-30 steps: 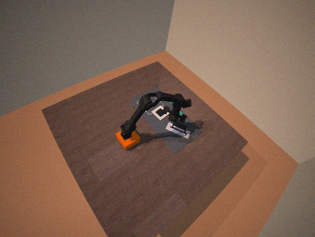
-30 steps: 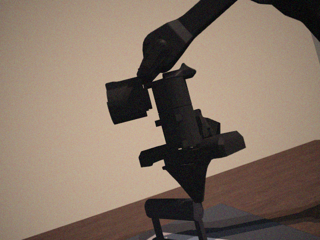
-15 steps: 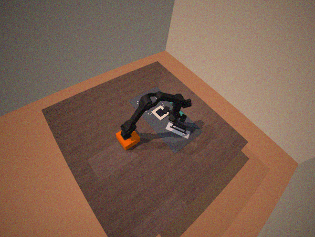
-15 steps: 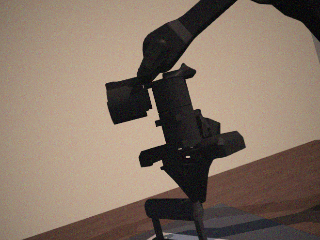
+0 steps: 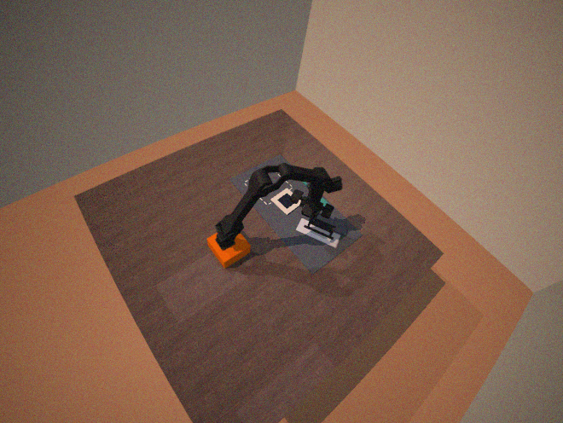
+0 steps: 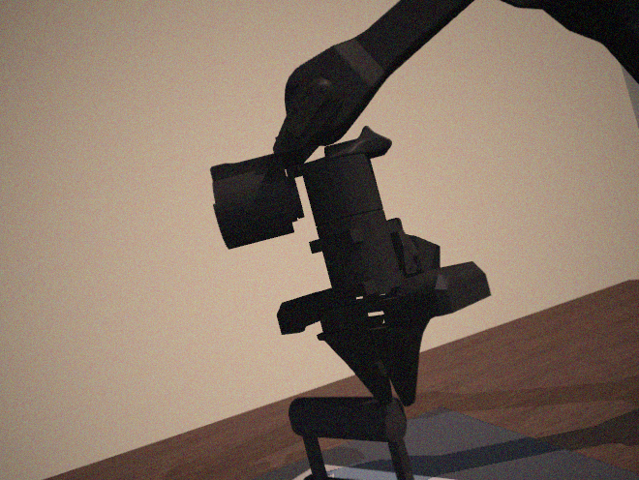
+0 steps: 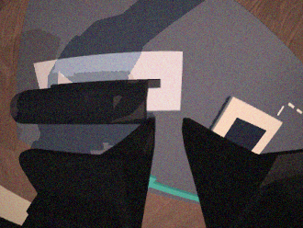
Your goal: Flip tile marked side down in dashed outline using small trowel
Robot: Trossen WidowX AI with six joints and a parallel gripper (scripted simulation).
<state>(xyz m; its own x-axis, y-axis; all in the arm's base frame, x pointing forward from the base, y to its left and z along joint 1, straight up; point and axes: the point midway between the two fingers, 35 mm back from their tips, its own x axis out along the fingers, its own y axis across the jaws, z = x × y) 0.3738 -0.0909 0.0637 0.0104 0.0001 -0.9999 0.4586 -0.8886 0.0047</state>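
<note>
Right now my gripper tip is 40 mm short of the trowel, 90 mm to the left of it and 50 mm above it. Round my gripper tip: slim teal tool (160 mm ahead, 90 mm to the left, 80 mm below); then grey mat (30 mm ahead, 110 mm to the left, 110 mm below); then cream tile (10 mm ahead, 150 mm to the left, 80 mm below).
</note>
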